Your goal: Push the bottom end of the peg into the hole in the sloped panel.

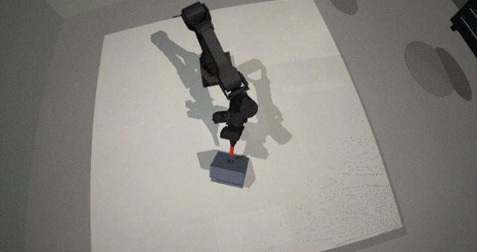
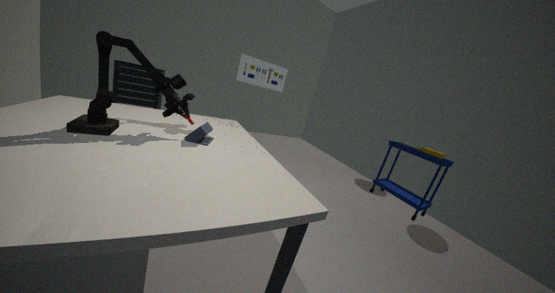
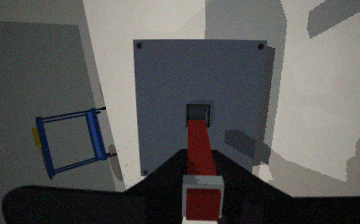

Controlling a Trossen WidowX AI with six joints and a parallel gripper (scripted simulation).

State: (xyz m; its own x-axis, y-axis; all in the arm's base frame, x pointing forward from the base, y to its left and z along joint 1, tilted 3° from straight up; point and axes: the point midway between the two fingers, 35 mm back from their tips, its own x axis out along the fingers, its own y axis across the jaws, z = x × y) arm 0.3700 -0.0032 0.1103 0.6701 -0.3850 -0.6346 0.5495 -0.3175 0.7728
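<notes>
The grey sloped panel block lies 60 mm ahead of my gripper tip, 40 mm to the right of it and 70 mm below it. From my gripper tip the other things lie so: red square peg: 10 mm behind, 10 mm above.
</notes>
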